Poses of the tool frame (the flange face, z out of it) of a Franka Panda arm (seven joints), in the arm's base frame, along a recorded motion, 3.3 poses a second.
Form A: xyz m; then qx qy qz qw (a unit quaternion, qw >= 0).
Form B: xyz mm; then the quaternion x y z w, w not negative. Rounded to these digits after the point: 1 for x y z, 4 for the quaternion.
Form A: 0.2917, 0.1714, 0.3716, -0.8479, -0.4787, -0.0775, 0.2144
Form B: 291.7, 171.4, 371.6, -0.8479, -0.4787, -0.0775, 0.2144
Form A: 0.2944, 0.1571, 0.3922, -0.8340, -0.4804, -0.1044, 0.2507
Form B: 294.4, 157.1, 392.2, -0.8340, -0.4804, -0.1044, 0.2507
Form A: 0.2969, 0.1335, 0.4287, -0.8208, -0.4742, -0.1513, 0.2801
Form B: 296.9, 133.5, 428.7, -0.8208, -0.4742, -0.1513, 0.2801
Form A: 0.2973, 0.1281, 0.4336, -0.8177, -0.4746, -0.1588, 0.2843
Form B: 297.3, 128.1, 433.6, -0.8177, -0.4746, -0.1588, 0.2843
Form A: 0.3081, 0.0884, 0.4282, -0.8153, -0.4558, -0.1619, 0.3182
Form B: 308.1, 88.4, 428.2, -0.8153, -0.4558, -0.1619, 0.3182
